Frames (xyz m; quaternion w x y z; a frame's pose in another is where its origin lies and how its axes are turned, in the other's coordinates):
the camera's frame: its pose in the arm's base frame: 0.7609 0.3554 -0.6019 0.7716 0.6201 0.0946 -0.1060
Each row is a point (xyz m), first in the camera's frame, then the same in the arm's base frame.
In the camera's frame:
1: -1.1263 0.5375 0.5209
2: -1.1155 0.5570 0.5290
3: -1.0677 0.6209 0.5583
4: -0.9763 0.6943 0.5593
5: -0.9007 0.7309 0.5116
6: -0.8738 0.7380 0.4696
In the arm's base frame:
1: -0.1614 0.0107 0.3251
2: -0.1454 0.0064 0.3421
3: -0.0812 -0.0111 0.3950
4: 0.0271 -0.0010 0.4386
5: 0.1093 0.0497 0.4417
6: 0.1365 0.0910 0.4320

